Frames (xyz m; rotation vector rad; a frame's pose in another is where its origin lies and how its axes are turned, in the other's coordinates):
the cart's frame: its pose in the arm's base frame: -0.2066 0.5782 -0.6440 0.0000 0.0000 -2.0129
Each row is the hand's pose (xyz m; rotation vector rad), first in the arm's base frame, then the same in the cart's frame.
Working: the arm's base frame: its pose in the cart's frame: 0.4342 0.4341 0.6440 0.0000 0.0000 2.0129

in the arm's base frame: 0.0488 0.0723 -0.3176 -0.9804 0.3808 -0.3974
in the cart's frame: 0.3480 0.4473 0.3264 -0.9255 -0.6833 1.4169
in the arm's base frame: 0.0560 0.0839 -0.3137 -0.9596 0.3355 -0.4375
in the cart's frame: 0.3344 0.4488 0.3303 -0.8662 -0.6864 1.3914
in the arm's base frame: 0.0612 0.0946 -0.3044 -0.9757 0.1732 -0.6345
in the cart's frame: 0.3225 0.4490 0.3396 -0.7026 -0.7695 1.2102
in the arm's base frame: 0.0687 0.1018 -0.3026 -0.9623 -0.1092 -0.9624
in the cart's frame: 0.3128 0.4527 0.3414 -0.4201 -0.8667 0.8991
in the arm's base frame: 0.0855 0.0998 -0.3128 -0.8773 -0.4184 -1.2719
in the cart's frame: 0.3074 0.4687 0.3312 -0.1091 -0.9099 0.5962
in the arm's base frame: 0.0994 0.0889 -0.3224 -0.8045 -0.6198 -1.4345
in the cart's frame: 0.3113 0.4859 0.3216 0.0855 -0.9258 0.4242
